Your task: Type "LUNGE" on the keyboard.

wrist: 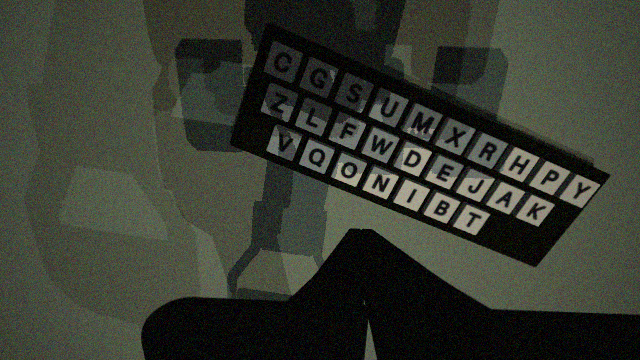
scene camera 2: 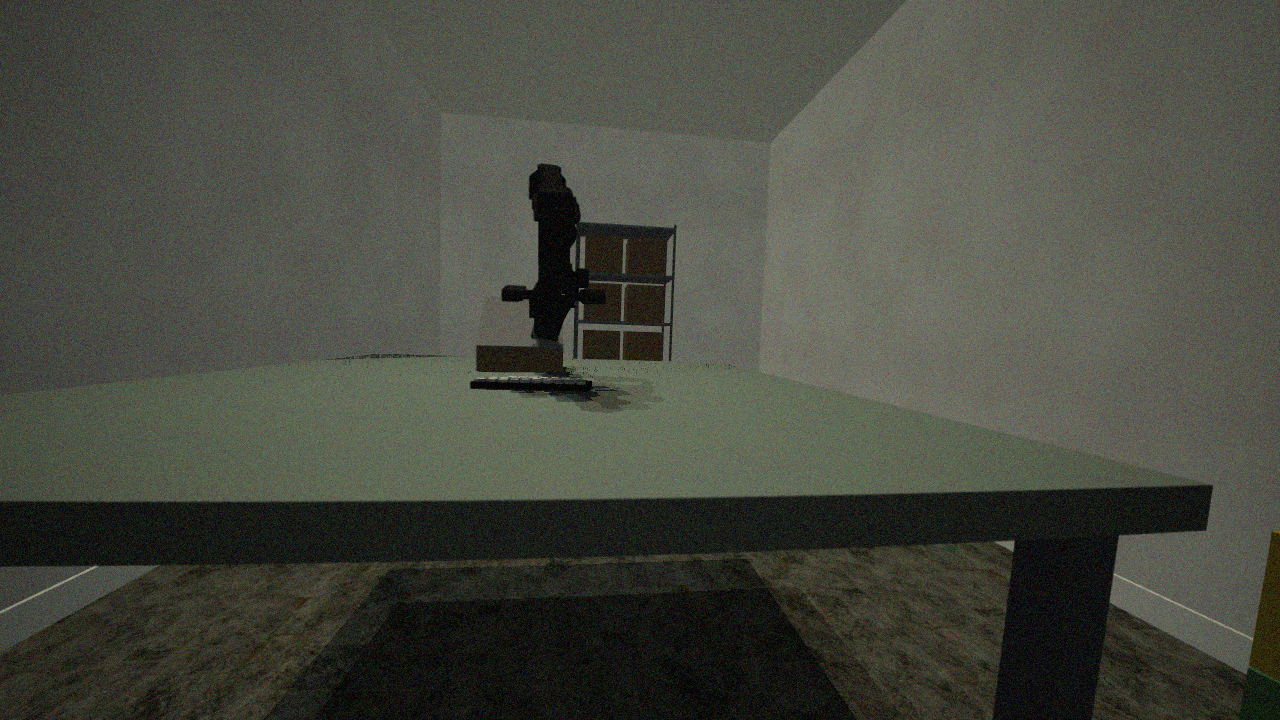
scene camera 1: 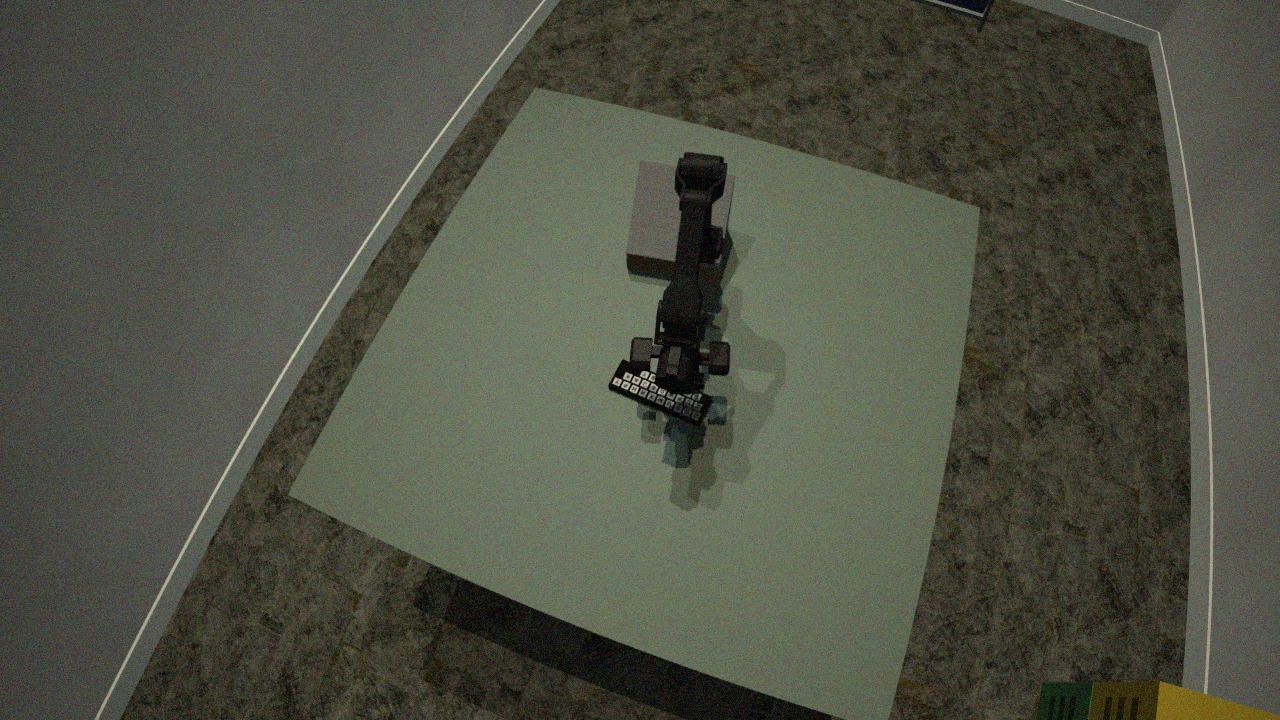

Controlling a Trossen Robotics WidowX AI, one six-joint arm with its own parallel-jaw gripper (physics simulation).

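Pixels of known places: gripper, fingertip midpoint: (wrist: 359,240) (scene camera 2: 554,341); arm's base at its link origin: (scene camera 2: 544,331) (scene camera 1: 703,237).
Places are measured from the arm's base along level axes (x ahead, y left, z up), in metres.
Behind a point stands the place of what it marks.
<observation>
A black keyboard (scene camera 1: 630,385) {x 0.357, y -0.017, z -0.088 m} (scene camera 2: 529,385) {x 0.378, y 0.044, z -0.095 m} (wrist: 530,240) {x 0.322, y -0.045, z -0.092 m} with pale letter keys lies slantwise on the table (scene camera 1: 501,358) {x 0.408, y -0.309, z -0.104 m} (scene camera 2: 760,447) {x 0.710, y 0.346, z -0.104 m}. In the wrist view the G key (wrist: 318,78) {x 0.364, y 0.114, z -0.087 m} is in the far row, with the U key (wrist: 387,107) {x 0.364, y 0.075, z -0.087 m} in the same row. The L key (wrist: 310,117) {x 0.344, y 0.111, z -0.087 m} and E key (wrist: 443,171) {x 0.343, y 0.030, z -0.087 m} are in the middle row, and the N key (wrist: 380,182) {x 0.324, y 0.060, z -0.087 m} is in the near row. My gripper (scene camera 2: 546,337) {x 0.321, y 0.077, z -0.017 m} (wrist: 359,240) {x 0.321, y 0.077, z -0.017 m} is shut and empty, raised above the table. Its tips show below the keyboard's near edge in the wrist view. The arm hides part of the keyboard in scene camera 1.
A brownish block (scene camera 1: 653,214) {x 0.000, y -0.121, z 0.021 m} (scene camera 2: 514,359) {x 0.061, y -0.065, z -0.074 m} stands on the table beside the arm, behind the keyboard in scene camera 2. Shadows of the arm fall over the keys and table. A shelf unit (scene camera 2: 674,295) with boxes stands by the back wall.
</observation>
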